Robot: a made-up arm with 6 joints.
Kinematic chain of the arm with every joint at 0, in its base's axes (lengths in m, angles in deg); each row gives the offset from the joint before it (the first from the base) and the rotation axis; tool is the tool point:
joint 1: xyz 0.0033 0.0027 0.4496 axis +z
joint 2: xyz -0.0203 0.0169 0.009 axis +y
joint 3: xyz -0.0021 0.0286 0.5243 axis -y
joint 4: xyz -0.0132 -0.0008 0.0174 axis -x
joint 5: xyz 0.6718 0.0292 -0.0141 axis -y
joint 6: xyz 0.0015 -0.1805 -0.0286 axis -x
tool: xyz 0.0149 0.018 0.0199
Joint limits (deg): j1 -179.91..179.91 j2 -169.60..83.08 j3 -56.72..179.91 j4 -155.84..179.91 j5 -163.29..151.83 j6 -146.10..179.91
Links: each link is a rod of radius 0.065 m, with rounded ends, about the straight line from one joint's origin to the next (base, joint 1, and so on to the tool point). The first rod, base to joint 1, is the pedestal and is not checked.
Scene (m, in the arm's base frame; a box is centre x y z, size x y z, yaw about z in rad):
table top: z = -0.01
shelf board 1: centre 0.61 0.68 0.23 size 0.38 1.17 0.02 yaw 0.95
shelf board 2: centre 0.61 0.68 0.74 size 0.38 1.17 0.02 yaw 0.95
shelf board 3: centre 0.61 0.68 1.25 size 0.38 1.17 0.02 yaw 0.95
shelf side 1: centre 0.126 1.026 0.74 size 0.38 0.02 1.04 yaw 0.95
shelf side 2: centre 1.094 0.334 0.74 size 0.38 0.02 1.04 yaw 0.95
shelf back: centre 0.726 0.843 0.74 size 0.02 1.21 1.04 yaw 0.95
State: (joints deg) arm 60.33 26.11 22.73 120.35 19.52 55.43
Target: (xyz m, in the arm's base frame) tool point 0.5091 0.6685 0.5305
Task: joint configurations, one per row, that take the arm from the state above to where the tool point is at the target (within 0.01 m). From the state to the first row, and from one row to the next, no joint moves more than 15 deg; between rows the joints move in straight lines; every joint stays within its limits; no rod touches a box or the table.
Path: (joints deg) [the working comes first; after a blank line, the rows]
Joints at the target: 47.85 30.72 -14.15 119.30 18.67 54.51
Straight joint move there: touches shelf board 2.

1: 61.59 12.54 8.21 120.76 18.69 54.69
2: 62.84 -1.03 -6.31 121.16 17.86 53.95
3: 64.10 -14.59 -20.82 121.57 17.03 53.21
4: 57.36 -10.17 -31.80 120.31 16.70 53.15
5: 50.63 -5.75 -42.77 119.06 16.38 53.10
6: 43.90 -1.32 -53.74 117.80 16.05 53.04
7: 45.22 9.36 -40.55 118.30 16.93 53.53
8: 46.53 20.04 -27.35 118.80 17.80 54.02
9: 47.85 30.72 -14.15 119.30 18.67 54.51

